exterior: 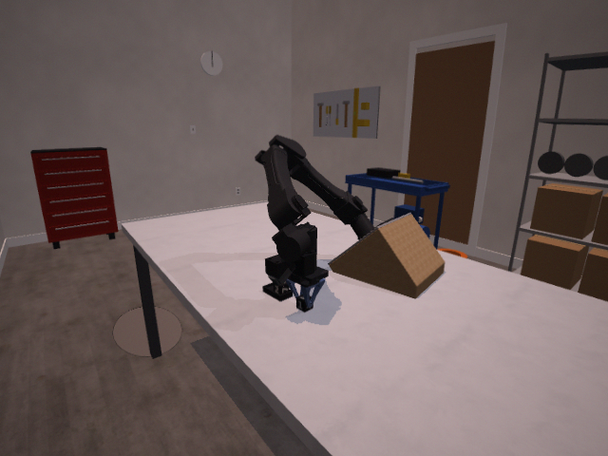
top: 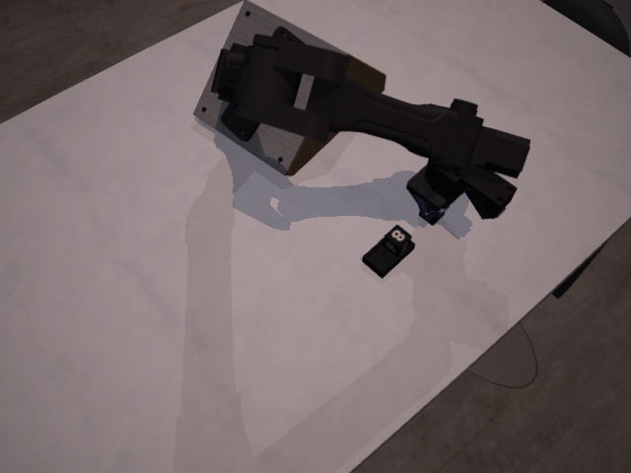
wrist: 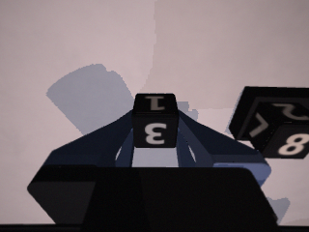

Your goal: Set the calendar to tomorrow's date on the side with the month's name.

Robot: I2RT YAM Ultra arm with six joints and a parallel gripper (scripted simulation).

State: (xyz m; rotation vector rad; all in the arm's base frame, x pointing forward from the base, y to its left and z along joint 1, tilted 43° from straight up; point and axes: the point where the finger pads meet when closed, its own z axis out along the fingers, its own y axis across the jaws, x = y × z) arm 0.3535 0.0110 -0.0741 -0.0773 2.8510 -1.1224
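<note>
The black cube is right at my hand. Also, from my hand: black tray (110 mm to the right, 10 mm below).
</note>
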